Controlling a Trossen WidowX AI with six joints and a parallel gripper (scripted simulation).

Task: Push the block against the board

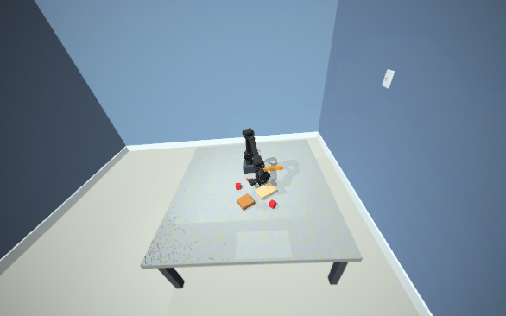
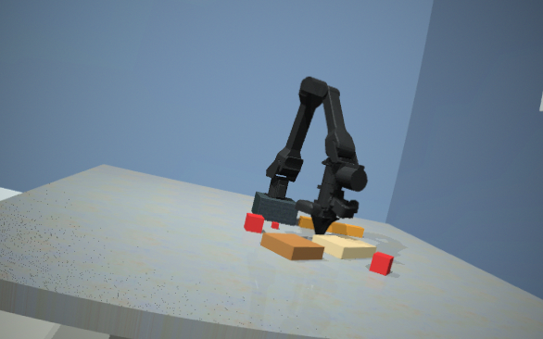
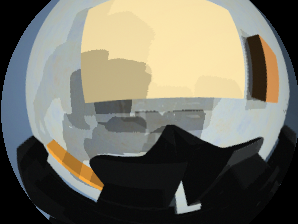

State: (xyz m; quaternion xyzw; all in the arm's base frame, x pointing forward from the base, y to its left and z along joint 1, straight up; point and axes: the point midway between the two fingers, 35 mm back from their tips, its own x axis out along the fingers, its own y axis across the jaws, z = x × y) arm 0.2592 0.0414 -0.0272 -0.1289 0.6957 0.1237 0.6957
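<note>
The cream flat block is 80 mm ahead of my gripper tip, 30 mm to the left of it and 10 mm above it. Round my gripper tip: tiny red piece 100 mm behind, 90 mm to the right; brown flat square block 150 mm ahead, 150 mm to the right, 10 mm above; orange board 180 mm behind, 140 mm to the left, 10 mm above.
</note>
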